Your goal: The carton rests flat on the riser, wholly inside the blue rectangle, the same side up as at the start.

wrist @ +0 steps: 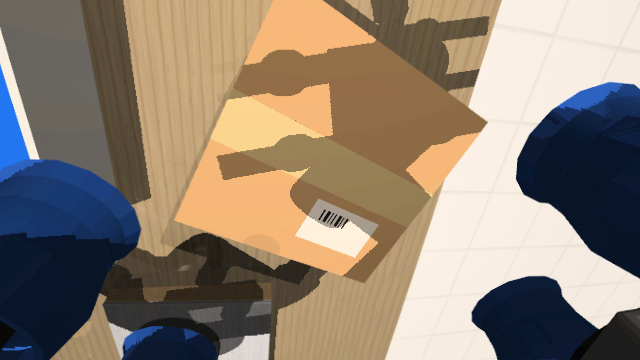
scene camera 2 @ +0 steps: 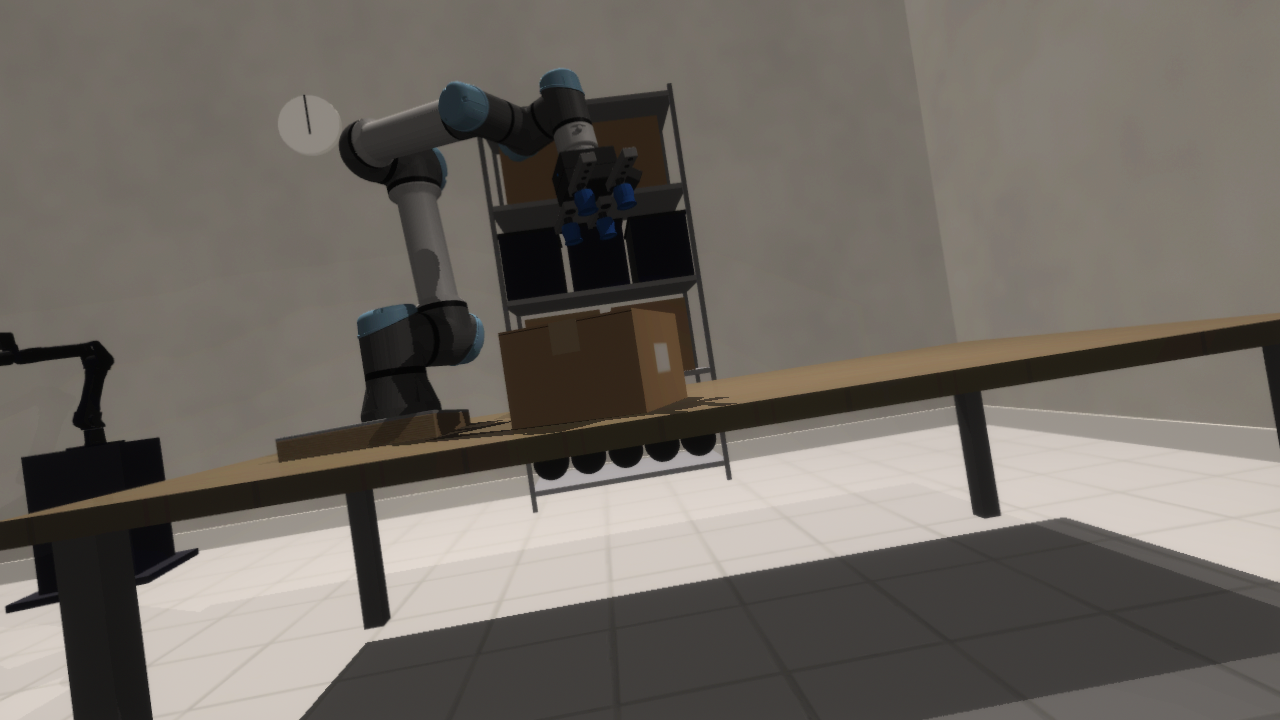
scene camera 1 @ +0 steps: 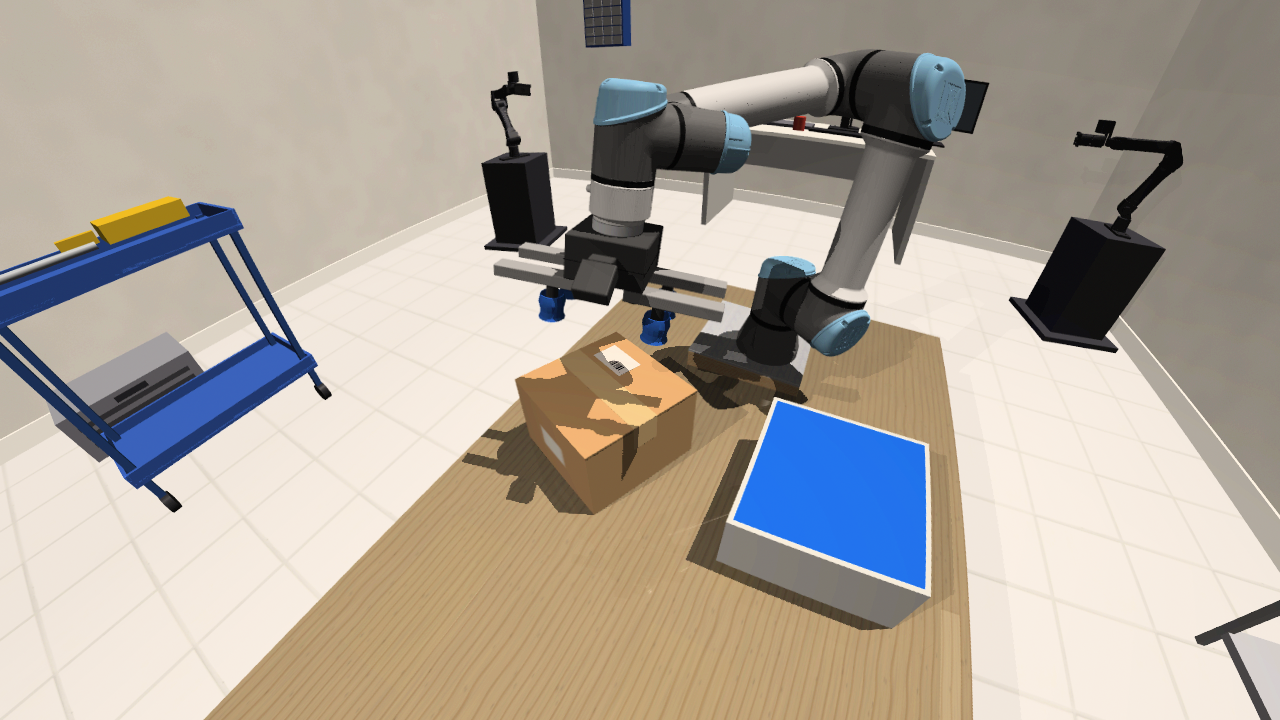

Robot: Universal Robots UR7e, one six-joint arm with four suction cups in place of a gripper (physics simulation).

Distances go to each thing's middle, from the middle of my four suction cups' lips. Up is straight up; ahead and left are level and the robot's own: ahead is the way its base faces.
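The riser with blue rectangle [scene camera 1: 838, 511] is 40 mm ahead of my suction cup, 370 mm to the left of it and 290 mm below it. As for the brown carton [scene camera 1: 608, 416], my suction cup is 50 mm past it and 40 mm to the left of it, and 270 mm above it.
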